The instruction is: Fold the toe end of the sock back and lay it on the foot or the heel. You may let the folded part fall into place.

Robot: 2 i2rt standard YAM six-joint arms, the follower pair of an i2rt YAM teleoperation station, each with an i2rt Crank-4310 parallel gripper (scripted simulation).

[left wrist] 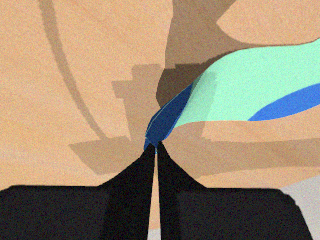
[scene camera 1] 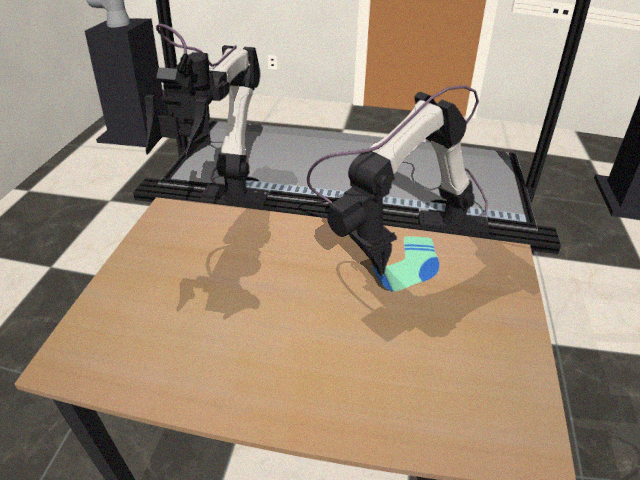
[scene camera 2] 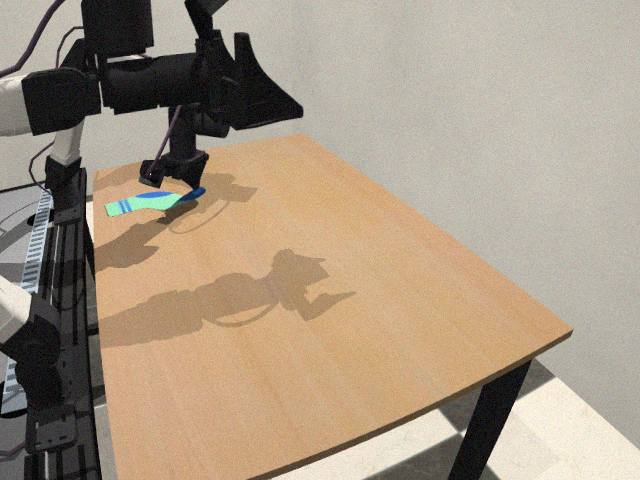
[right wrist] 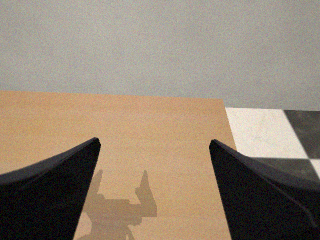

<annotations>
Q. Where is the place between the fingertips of my right gripper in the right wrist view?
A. At 155, 141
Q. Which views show my left gripper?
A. The left wrist view, scene camera 1 and scene camera 2 only.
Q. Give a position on a mint-green sock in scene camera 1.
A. At 421, 263
</annotations>
